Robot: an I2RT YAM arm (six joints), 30 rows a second.
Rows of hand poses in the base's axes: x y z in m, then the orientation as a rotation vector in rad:
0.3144 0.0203 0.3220 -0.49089 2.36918 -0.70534
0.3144 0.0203 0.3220 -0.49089 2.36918 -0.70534
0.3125 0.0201 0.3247 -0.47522 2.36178 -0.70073
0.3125 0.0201 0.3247 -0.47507 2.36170 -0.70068
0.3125 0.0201 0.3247 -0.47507 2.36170 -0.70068
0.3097 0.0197 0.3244 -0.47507 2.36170 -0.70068
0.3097 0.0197 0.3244 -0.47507 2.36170 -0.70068
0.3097 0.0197 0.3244 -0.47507 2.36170 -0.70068
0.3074 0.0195 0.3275 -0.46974 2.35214 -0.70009
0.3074 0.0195 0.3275 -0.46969 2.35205 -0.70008
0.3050 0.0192 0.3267 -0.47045 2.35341 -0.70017
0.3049 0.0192 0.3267 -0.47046 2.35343 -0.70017
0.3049 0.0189 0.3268 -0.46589 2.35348 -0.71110
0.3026 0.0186 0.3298 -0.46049 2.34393 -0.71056
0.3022 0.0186 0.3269 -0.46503 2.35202 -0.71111
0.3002 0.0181 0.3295 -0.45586 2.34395 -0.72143
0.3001 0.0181 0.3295 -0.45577 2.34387 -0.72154
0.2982 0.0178 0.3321 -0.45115 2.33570 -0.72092
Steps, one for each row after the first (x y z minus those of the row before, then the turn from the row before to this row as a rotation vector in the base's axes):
0.0000 0.0000 0.0000 0.00000 0.00000 0.00000
-0.0019 -0.0002 0.0027 0.00695 -0.01236 -0.00610
0.0000 0.0000 0.0000 0.00007 -0.00013 -0.00005
0.0000 0.0000 0.0000 0.00000 0.00000 0.00000
-0.0028 -0.0004 -0.0003 0.00000 0.00000 0.00000
0.0000 0.0000 0.0000 0.00000 0.00000 0.00000
0.0000 0.0000 0.0000 0.00000 0.00000 0.00000
-0.0023 -0.0002 0.0031 0.00120 -0.01056 -0.00001
0.0000 0.0000 0.0000 0.00001 -0.00010 0.00000
-0.0024 -0.0003 -0.0008 -0.00018 0.00150 0.00000
-0.0001 0.0000 0.0000 0.00000 0.00002 0.00000
0.0000 -0.0003 0.0001 -0.00663 -0.00076 -0.00620
-0.0023 -0.0003 0.0030 0.00113 -0.01057 -0.00006
-0.0004 0.0000 -0.0029 -0.00102 0.00895 0.00000
-0.0020 -0.0005 0.0026 -0.00557 -0.00972 -0.00624
-0.0001 0.0000 0.0000 -0.00006 -0.00010 -0.00006
-0.0019 -0.0003 0.0026 0.00104 -0.00906 0.00000

